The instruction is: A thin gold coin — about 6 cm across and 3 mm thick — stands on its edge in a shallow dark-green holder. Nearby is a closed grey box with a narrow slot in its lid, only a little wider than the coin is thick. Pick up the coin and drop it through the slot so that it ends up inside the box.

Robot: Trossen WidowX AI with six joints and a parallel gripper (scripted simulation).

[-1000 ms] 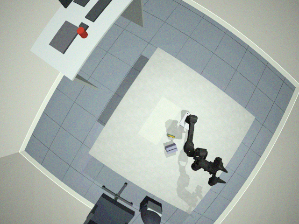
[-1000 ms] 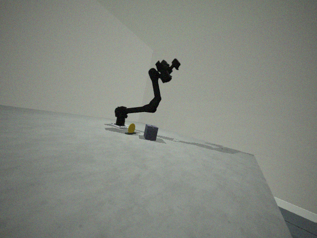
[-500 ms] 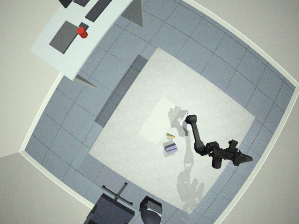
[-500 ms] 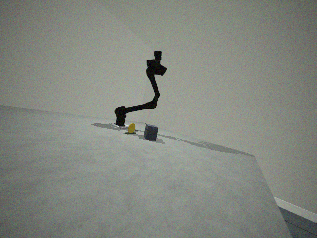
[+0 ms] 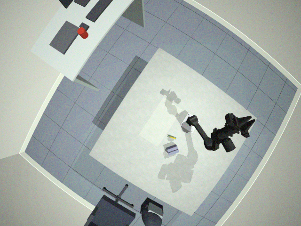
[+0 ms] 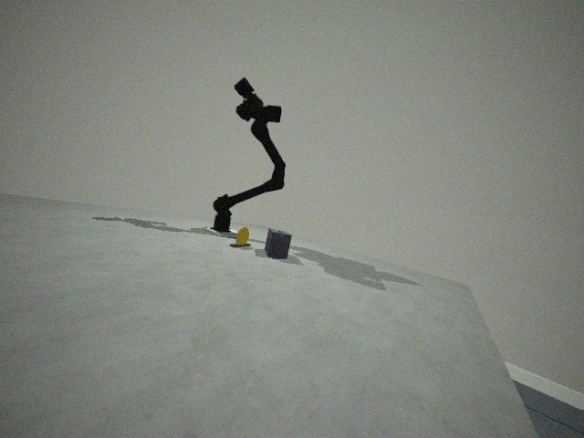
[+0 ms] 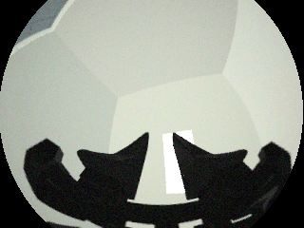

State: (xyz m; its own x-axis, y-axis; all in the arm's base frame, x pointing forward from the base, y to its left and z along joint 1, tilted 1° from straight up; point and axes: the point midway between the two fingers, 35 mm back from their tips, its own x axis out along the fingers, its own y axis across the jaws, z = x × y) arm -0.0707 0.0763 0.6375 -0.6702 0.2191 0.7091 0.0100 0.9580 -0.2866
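The gold coin lies 640 mm below my gripper tip, 320 mm ahead of it and 160 mm to the right of it.
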